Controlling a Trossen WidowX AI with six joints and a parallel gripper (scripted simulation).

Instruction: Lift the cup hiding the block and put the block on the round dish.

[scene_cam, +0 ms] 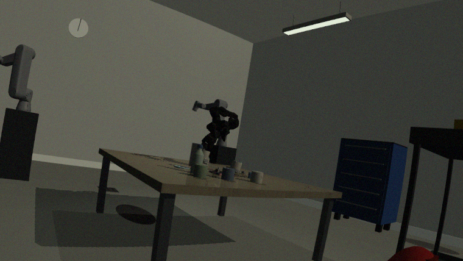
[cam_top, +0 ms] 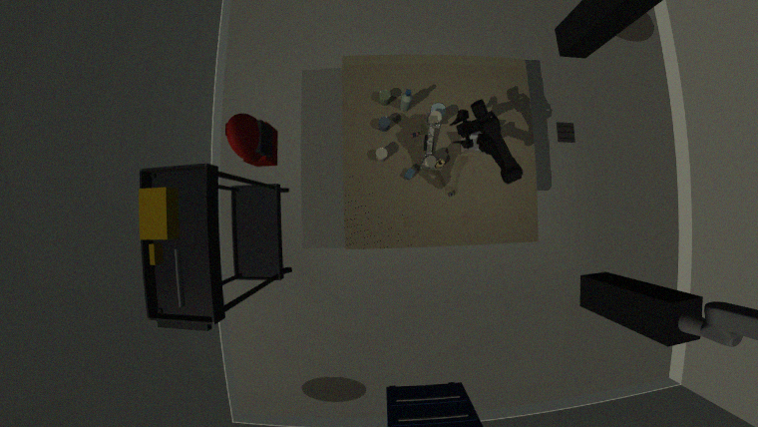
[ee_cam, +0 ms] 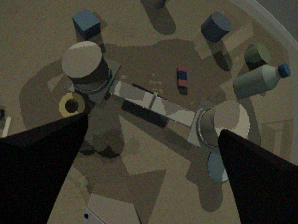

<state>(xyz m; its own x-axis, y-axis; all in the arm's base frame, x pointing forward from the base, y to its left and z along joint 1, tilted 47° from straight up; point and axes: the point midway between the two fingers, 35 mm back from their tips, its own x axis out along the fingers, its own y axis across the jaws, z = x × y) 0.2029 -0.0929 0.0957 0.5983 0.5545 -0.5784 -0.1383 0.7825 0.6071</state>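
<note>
Right now my gripper tip is 31 cm to the right of the nut, 22 cm above it and 5 cm past it. The rest, counted from my gripper tip: bottle 28 cm to the right, 20 cm ahead, 11 cm below; balance 18 cm below, 7 cm ahead, 3 cm to the right; blue cube 21 cm ahead, 20 cm below, 17 cm to the left.
</note>
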